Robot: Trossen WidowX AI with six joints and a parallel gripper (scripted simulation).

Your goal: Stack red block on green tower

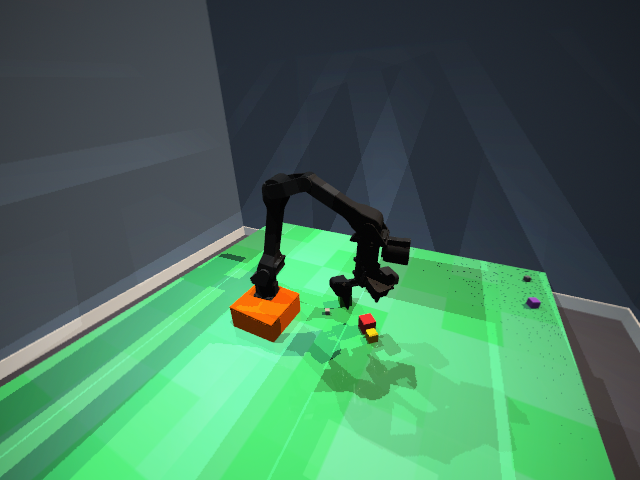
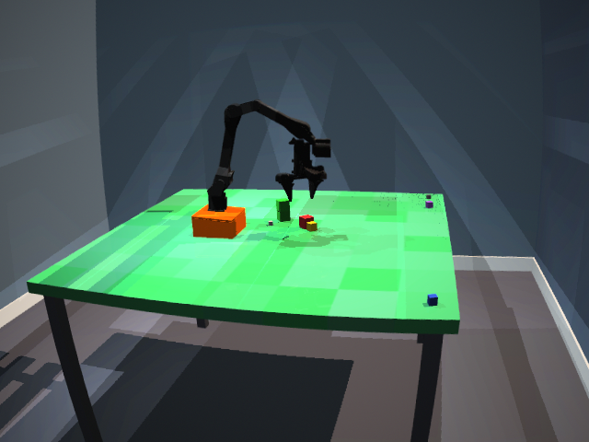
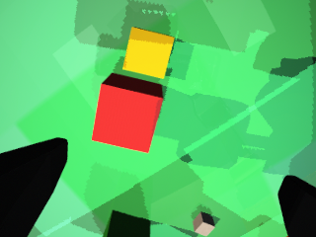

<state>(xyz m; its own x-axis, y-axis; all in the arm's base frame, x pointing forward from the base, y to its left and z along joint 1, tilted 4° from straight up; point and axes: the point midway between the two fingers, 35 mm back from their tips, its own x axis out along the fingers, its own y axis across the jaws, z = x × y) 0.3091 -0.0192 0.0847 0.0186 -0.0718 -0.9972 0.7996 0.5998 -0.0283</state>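
Now: the red block 9 cm below my gripper tip, 2 cm to the left of it and 2 cm ahead of it. From my gripper tip the other things lie so: yellow cube: 9 cm below, 4 cm ahead, 2 cm to the right; small white cube: 12 cm behind, 10 cm below, 6 cm to the left; green block: 12 cm to the left, 7 cm behind, 5 cm below.
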